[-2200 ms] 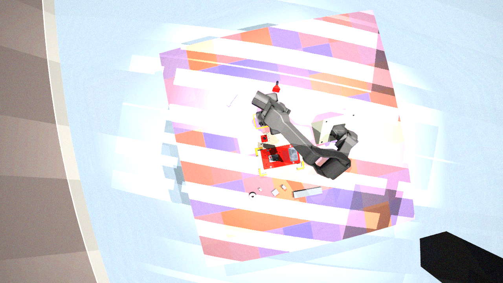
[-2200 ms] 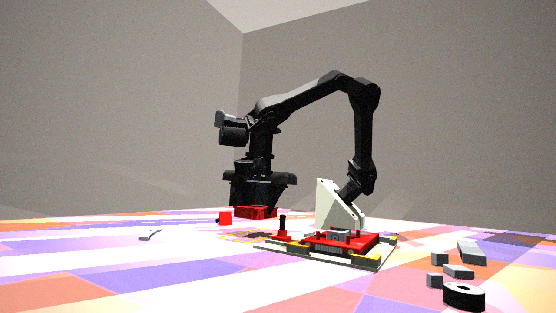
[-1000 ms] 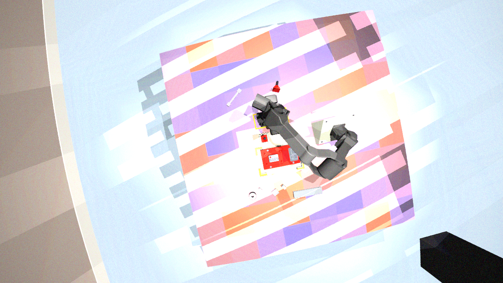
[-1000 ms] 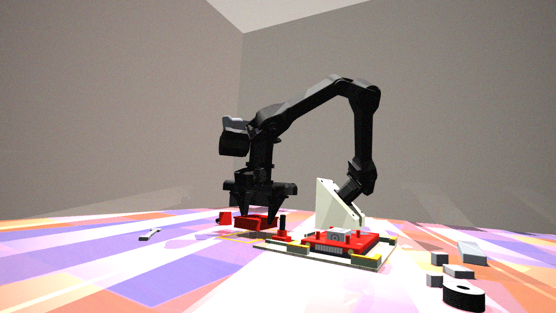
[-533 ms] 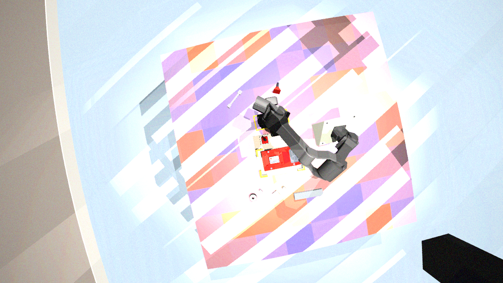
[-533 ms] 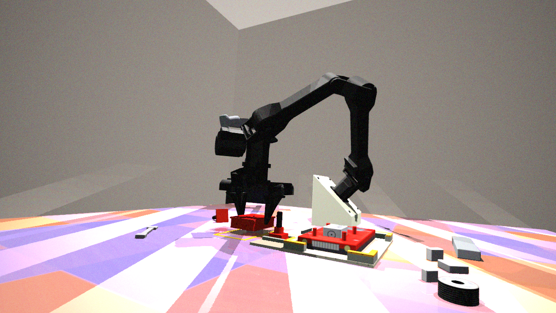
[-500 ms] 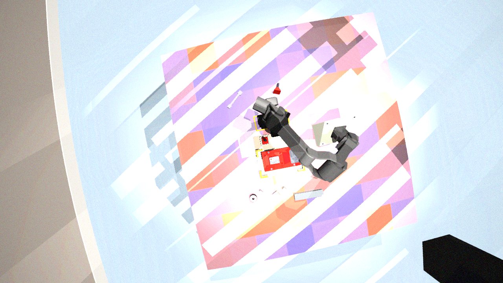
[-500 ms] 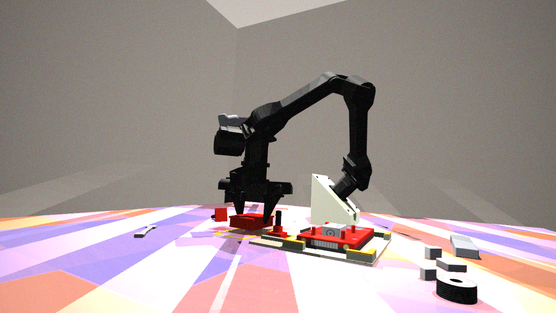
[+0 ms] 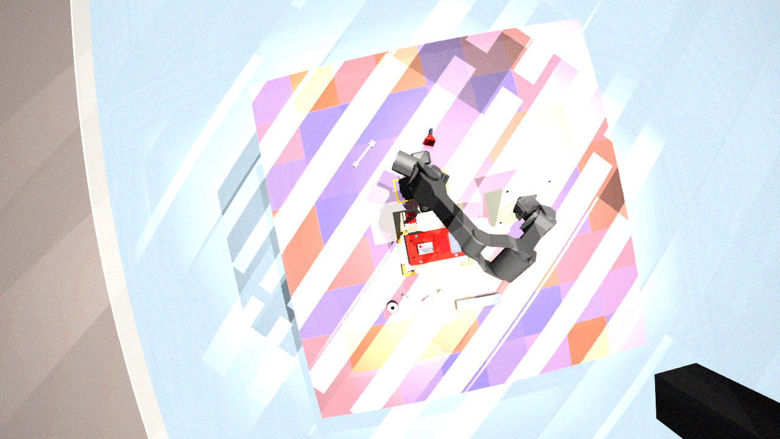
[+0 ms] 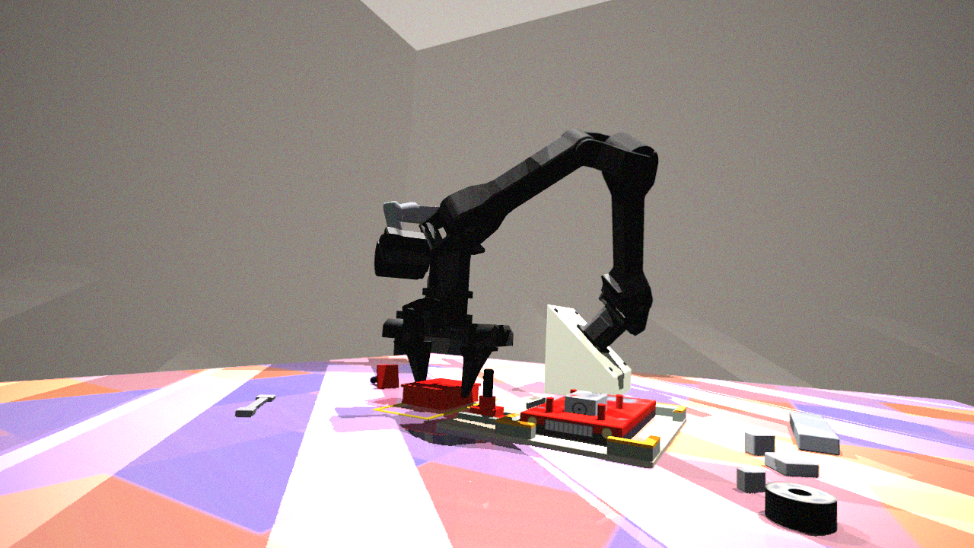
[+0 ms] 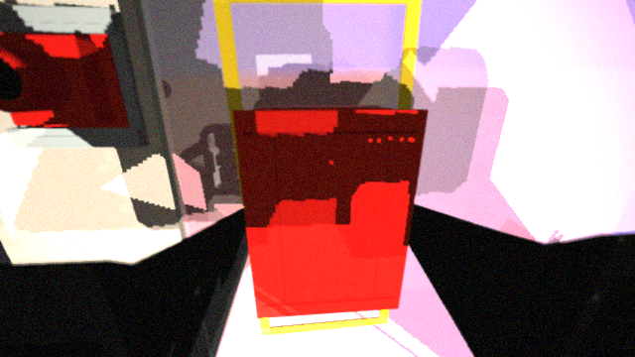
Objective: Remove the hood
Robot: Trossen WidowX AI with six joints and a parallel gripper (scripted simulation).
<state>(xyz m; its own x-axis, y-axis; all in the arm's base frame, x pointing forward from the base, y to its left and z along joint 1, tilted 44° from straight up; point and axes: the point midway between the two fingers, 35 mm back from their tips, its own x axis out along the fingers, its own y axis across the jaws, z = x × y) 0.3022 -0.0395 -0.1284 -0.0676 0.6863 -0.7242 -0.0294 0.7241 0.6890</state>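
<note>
My gripper tip is now 10 mm below the red hood.
</note>
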